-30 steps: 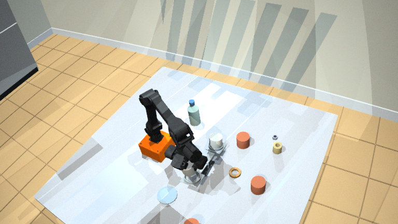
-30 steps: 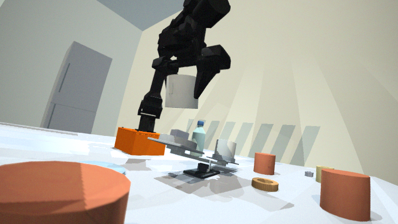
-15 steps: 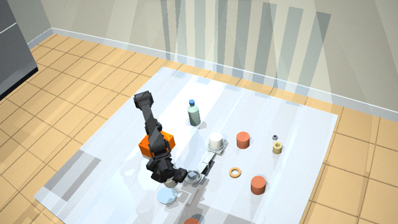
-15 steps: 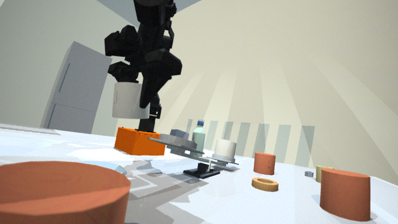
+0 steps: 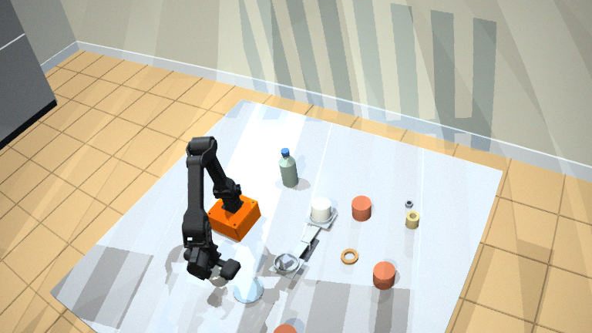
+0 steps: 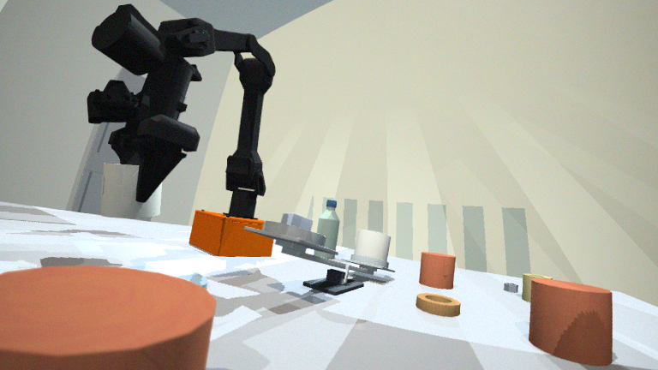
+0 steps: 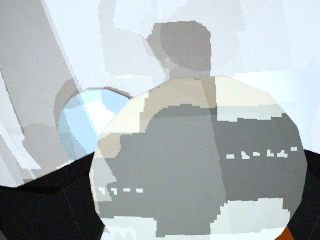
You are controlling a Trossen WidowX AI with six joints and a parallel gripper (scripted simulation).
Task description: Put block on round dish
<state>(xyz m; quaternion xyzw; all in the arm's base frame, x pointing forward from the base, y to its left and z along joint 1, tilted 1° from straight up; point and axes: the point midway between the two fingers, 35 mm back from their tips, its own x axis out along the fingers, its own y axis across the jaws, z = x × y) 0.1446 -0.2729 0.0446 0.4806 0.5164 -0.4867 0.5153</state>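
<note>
The pale grey block lies 170 mm ahead of my gripper tip and 150 mm to the left of it. From my gripper tip the other things lie so: pale blue round dish: 80 mm ahead, 30 mm to the left, 80 mm below; bottle: 60 mm behind, 530 mm to the left, 30 mm above; yellow cylinder: 450 mm ahead, 530 mm to the left, 60 mm below.
</note>
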